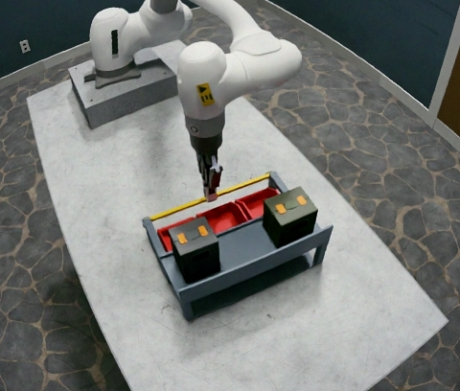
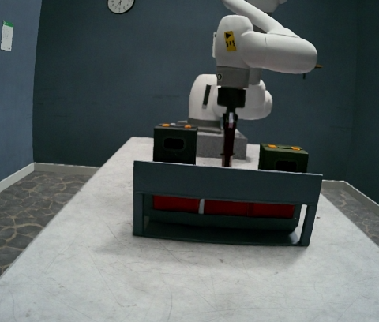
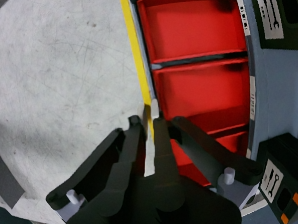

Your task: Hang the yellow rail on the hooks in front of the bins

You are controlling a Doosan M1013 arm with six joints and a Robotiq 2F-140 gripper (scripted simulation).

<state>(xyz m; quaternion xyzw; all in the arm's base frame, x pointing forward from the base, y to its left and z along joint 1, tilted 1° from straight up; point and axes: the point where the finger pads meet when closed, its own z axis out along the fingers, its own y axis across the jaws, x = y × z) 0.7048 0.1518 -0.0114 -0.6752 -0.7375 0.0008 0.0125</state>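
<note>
Right now the yellow rail is 3 cm below my hand. From my hand the other things lie so: rack back panel: 27 cm ahead, 3 cm above, 2 cm to the left.
</note>
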